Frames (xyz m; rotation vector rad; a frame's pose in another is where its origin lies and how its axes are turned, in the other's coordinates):
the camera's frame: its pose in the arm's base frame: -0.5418 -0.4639 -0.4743 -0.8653 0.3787 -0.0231
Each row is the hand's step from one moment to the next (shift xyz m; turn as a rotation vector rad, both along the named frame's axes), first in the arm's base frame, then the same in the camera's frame.
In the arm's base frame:
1: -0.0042 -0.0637 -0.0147 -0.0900 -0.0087 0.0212
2: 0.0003 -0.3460 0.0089 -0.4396 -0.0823 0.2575
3: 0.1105 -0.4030 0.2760 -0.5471 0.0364 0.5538
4: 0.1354 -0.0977 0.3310 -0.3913 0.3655 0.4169
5: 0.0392 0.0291 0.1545 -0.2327 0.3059 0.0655
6: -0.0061 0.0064 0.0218 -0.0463 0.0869 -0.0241
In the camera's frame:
1: 0.0117 -0.0300 -0.0570 -0.0892 -0.0096 -0.0241
2: 0.0569 -0.2324 -0.2501 -0.4774 -0.1877 -0.0567
3: 0.0853 -0.4835 -0.0988 -0.6916 -0.3172 0.1687
4: 0.0387 -0.3286 0.1671 -0.5595 -0.0209 0.3834
5: -0.0172 -0.1015 0.1251 -0.2904 0.1815 0.1864
6: -0.0137 -0.0113 0.0155 -0.0505 0.0808 0.0345

